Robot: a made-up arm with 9 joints. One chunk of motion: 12 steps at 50 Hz.
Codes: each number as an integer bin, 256 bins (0 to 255) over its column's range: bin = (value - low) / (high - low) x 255, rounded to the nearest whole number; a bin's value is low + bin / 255 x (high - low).
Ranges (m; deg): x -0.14..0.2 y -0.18..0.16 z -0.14..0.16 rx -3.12..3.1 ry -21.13..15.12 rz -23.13..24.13
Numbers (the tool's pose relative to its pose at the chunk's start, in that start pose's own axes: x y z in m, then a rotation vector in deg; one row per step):
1: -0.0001 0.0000 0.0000 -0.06 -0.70 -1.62
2: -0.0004 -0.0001 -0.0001 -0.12 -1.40 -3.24
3: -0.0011 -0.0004 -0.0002 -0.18 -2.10 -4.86
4: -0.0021 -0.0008 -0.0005 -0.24 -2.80 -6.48
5: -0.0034 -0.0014 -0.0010 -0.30 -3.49 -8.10
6: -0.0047 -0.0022 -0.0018 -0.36 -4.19 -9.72
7: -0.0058 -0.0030 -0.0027 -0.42 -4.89 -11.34
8: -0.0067 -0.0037 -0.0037 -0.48 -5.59 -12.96
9: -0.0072 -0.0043 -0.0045 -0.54 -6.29 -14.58
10: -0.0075 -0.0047 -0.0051 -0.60 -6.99 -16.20
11: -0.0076 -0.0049 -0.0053 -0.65 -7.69 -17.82
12: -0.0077 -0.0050 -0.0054 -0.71 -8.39 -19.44
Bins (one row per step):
1: 105 135 119 125 144 116
2: 105 135 119 123 139 107
3: 104 135 119 121 134 99
4: 103 134 119 118 129 90
5: 102 134 118 116 124 81
6: 101 133 117 113 119 72
7: 101 133 117 111 114 64
8: 100 132 116 108 109 55
9: 100 132 115 106 104 46
10: 99 131 115 103 99 37
11: 99 131 114 101 95 29
12: 99 131 114 99 90 20

